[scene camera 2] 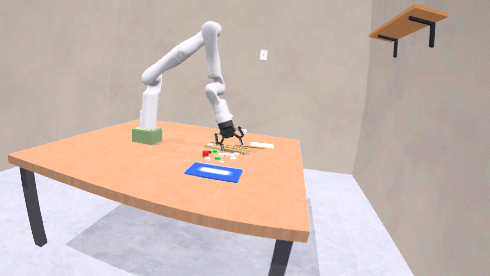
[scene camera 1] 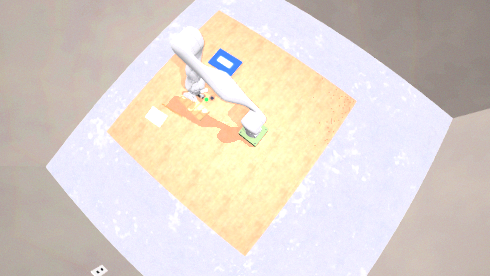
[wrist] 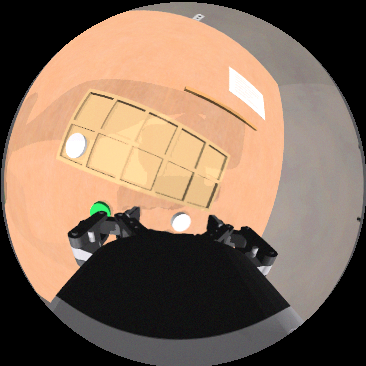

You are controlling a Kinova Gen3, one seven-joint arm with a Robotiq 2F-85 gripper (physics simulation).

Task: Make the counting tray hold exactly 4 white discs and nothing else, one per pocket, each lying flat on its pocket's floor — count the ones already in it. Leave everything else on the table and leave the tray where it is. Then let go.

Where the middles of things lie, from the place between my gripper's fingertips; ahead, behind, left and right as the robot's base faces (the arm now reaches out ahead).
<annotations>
Now: the wooden counting tray (wrist: 128, 143) 50 mm behind my hand, 70 mm to the left of it and 20 mm below it.
</annotations>
